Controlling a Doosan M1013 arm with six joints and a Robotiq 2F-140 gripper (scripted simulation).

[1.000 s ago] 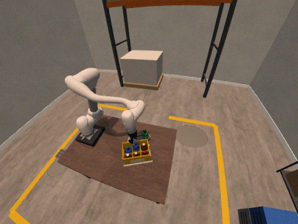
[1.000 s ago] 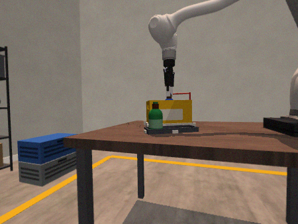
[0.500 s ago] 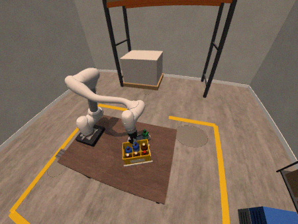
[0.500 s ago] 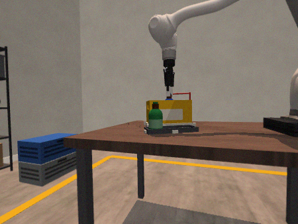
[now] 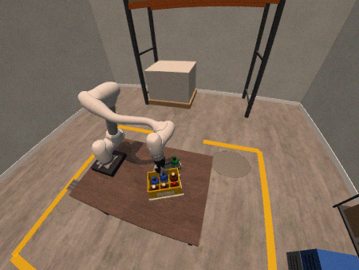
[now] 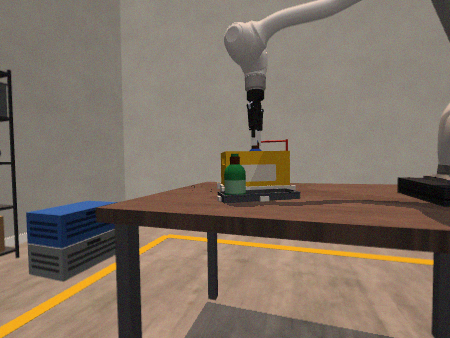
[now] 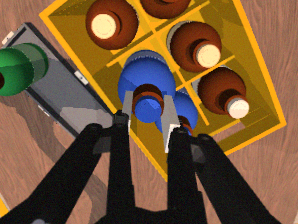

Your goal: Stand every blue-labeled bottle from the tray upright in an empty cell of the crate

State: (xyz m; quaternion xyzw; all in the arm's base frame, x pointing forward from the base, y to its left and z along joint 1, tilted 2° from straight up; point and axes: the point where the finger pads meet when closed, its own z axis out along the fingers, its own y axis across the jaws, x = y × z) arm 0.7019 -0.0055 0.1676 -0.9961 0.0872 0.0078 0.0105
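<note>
My gripper is now 15 cm above the yellow crate, 4 cm to the left of it and 2 cm short of it. The rest, counted from my hand: green-labeled bottle 22 cm to the left, 15 cm below, 2 cm ahead; tray 22 cm below, 17 cm to the left, 5 cm behind.
</note>
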